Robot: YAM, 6 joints.
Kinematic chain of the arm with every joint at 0, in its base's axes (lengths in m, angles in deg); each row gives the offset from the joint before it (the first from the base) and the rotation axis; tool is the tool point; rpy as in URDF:
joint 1: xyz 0 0 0.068 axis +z
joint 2: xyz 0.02 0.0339 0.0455 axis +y
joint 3: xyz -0.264 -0.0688 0 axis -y
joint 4: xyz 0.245 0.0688 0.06 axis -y
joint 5: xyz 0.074 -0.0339 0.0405 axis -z
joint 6: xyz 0.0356 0 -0.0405 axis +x
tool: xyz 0 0 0 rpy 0 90 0
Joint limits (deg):
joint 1: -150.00..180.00
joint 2: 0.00..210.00
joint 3: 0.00..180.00
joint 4: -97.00..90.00
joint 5: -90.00..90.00
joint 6: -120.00..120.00
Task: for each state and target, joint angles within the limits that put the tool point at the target. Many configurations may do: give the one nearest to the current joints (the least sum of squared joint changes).
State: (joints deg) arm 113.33 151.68 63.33 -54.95 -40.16 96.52
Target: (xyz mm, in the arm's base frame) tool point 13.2 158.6 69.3
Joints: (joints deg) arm 78.22 123.04 40.93 -80.48 -33.13 96.52
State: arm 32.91 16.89 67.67 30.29 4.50 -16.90
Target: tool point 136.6 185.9 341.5
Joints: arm 53.88 55.29 41.01 21.23 1.21 -16.90
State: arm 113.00 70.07 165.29 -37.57 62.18 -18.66
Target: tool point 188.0 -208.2 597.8
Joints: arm 125.40 53.21 170.99 -45.41 66.50 -18.66
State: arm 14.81 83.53 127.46 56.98 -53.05 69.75
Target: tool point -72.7 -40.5 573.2
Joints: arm 49.84 40.07 80.91 75.64 -55.79 69.75
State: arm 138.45 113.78 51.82 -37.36 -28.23 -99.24
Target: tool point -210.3 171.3 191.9
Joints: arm 137.13 87.87 54.94 -44.84 -29.53 -99.24
